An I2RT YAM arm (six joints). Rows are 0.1 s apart.
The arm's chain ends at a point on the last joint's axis. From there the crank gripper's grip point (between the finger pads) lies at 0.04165 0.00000 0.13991 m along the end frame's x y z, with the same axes.
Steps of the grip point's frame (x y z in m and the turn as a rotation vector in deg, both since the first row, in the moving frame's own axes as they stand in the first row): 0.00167, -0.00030, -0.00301, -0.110, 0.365, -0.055; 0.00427, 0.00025, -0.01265, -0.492, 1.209, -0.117; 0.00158, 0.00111, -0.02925, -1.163, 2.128, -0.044; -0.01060, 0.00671, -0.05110, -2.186, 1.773, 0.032; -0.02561, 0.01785, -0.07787, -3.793, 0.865, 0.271; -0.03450, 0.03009, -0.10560, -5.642, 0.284, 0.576; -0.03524, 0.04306, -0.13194, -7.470, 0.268, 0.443; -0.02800, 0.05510, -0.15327, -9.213, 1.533, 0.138; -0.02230, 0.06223, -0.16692, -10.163, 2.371, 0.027; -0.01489, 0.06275, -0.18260, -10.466, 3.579, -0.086
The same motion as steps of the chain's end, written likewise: 0.00078, -0.00053, -0.00274, -0.110, 0.365, -0.055; 0.00133, -0.00086, -0.01174, -0.492, 1.209, -0.117; -0.00359, -0.00168, -0.02758, -1.163, 2.128, -0.044; -0.01491, 0.00137, -0.04964, -2.186, 1.773, 0.032; -0.02769, 0.00841, -0.07691, -3.793, 0.865, 0.271; -0.03512, 0.01592, -0.10469, -5.642, 0.284, 0.576; -0.03582, 0.02456, -0.13054, -7.470, 0.268, 0.443; -0.03168, 0.03269, -0.15030, -9.213, 1.533, 0.138; -0.02802, 0.03768, -0.16289, -10.163, 2.371, 0.027; -0.02351, 0.03766, -0.17742, -10.466, 3.579, -0.086
